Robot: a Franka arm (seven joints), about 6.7 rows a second.
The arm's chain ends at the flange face. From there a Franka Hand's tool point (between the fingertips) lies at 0.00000 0.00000 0.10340 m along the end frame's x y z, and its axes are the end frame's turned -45 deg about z.
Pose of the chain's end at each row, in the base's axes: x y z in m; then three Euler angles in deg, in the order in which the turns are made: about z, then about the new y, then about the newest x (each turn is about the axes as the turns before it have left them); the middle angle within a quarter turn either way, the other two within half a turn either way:
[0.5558, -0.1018, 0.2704, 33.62, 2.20, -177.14]
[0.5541, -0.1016, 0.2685, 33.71, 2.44, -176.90]
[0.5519, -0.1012, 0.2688, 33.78, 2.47, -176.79]
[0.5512, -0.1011, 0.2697, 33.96, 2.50, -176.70]
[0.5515, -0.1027, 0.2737, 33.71, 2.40, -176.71]
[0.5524, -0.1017, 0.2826, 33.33, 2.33, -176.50]
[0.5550, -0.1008, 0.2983, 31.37, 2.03, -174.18]
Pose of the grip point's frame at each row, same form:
[0.5496, -0.0997, 0.1672, 78.55, -0.46, -176.42]
[0.5473, -0.0994, 0.1653, 78.63, -0.46, -176.08]
[0.5450, -0.0989, 0.1657, 78.69, -0.52, -175.98]
[0.5441, -0.0987, 0.1666, 78.87, -0.56, -175.90]
[0.5446, -0.1002, 0.1706, 78.62, -0.63, -175.98]
[0.5454, -0.0987, 0.1795, 78.23, -0.82, -175.88]
[0.5464, -0.0937, 0.1955, 76.14, -2.67, -174.44]

